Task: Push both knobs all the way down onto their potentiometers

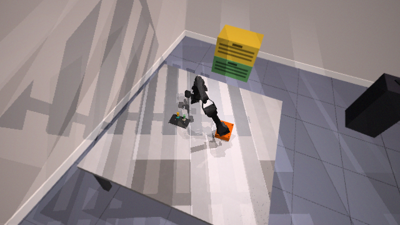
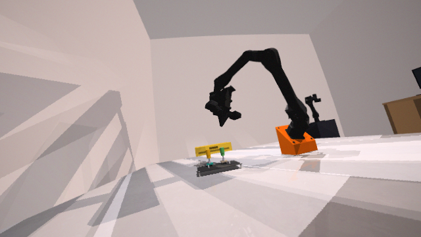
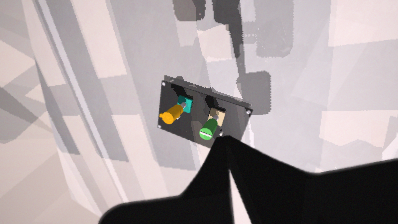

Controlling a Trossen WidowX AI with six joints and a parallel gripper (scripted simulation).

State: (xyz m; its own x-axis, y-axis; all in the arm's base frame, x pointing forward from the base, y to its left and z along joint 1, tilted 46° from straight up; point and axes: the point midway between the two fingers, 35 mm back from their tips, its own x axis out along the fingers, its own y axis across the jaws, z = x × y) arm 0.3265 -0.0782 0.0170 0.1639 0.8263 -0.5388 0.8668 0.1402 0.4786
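Right now the green knob is 11 cm below my gripper tip, 7 cm to the left of it and 2 cm ahead of it. Round my gripper tip: orange knob: 11 cm below, 8 cm ahead, 7 cm to the left.
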